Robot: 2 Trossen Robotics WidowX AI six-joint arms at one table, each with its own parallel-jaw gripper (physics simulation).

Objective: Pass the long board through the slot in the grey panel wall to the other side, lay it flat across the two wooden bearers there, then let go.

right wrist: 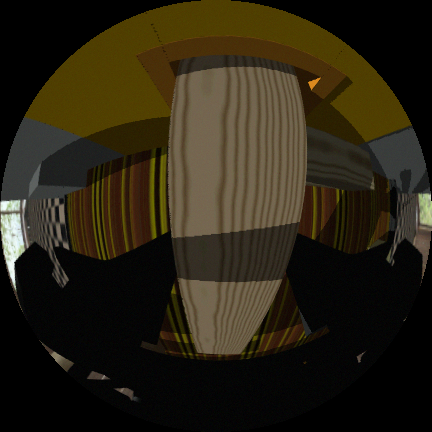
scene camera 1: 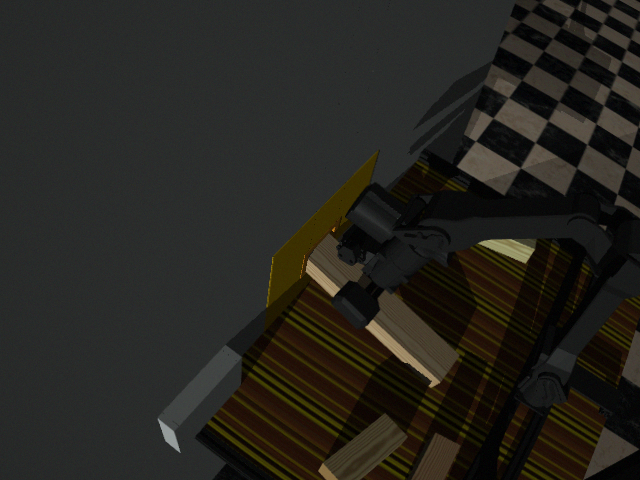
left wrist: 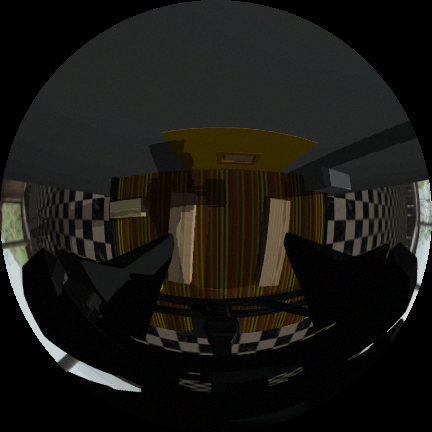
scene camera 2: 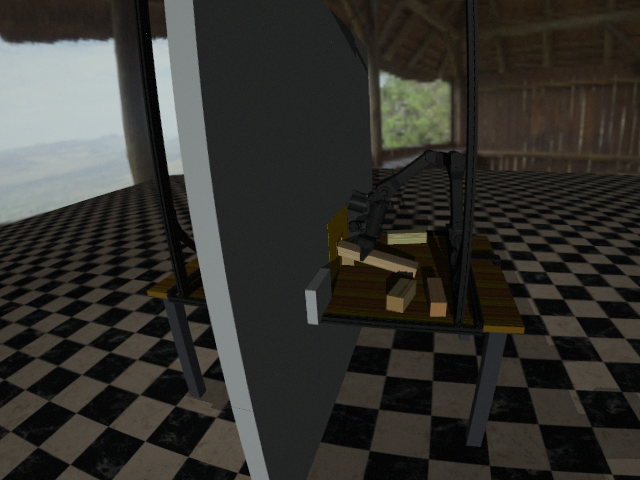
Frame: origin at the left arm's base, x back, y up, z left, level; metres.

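Seen in the pictures: left gripper, fingertip midpoint: [left wrist: 230, 239]; right gripper, fingertip midpoint: [right wrist: 230, 232] [scene camera 2: 363, 257]; left arm's base, link origin: [left wrist: 220, 310]; right arm's base, link origin: [scene camera 1: 535, 392].
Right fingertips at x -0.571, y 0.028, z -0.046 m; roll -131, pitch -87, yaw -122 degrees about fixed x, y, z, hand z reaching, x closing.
Note:
Offsets run from my right fingertips to a thing's middle. "spot": to the spot under its first point.
The long board {dx -0.025, dy +0.007, dz -0.001 m} [scene camera 1: 416, 335] [scene camera 2: 390, 259] [right wrist: 235, 150] slants down away from the wall. Its far end is at the orange-rimmed slot {spot: dx +0.086, dy +0.065, dz -0.001 m} [right wrist: 225, 46] in the yellow plate {spot: dx +0.087, dy +0.121, dz -0.008 m} [scene camera 1: 320, 222] [scene camera 2: 337, 227] on the grey panel wall [scene camera 1: 155, 155] [scene camera 2: 284, 180] [left wrist: 215, 75]; how deep it reaches is hidden. My right gripper [scene camera 1: 364, 281] [scene camera 2: 366, 251] [right wrist: 230, 232] is shut on the board around its middle. On the other side, my left gripper [left wrist: 230, 239] is open and empty above the two wooden bearers {dx +0.335, dy -0.028, dz +0.157 m} [left wrist: 182, 242] {dx +0.351, dy -0.028, dz -0.100 m} [left wrist: 275, 242]. The slot also shows in the left wrist view [left wrist: 239, 158].
A wooden block {dx +0.065, dy -0.022, dz +0.108 m} [scene camera 2: 347, 261] [right wrist: 340, 160] lies beside the board near the wall. A pale block {dx -0.133, dy -0.024, dz +0.314 m} [scene camera 1: 509, 249] [scene camera 2: 407, 237] lies farther back. Two blocks {dx -0.154, dy -0.024, dz -0.212 m} [scene camera 1: 364, 446] {spot: dx -0.250, dy -0.003, dz -0.159 m} [scene camera 1: 439, 457] lie towards the near edge. A grey bar {spot: dx +0.072, dy +0.053, dz -0.296 m} [scene camera 1: 201, 387] [scene camera 2: 317, 294] juts from the wall.

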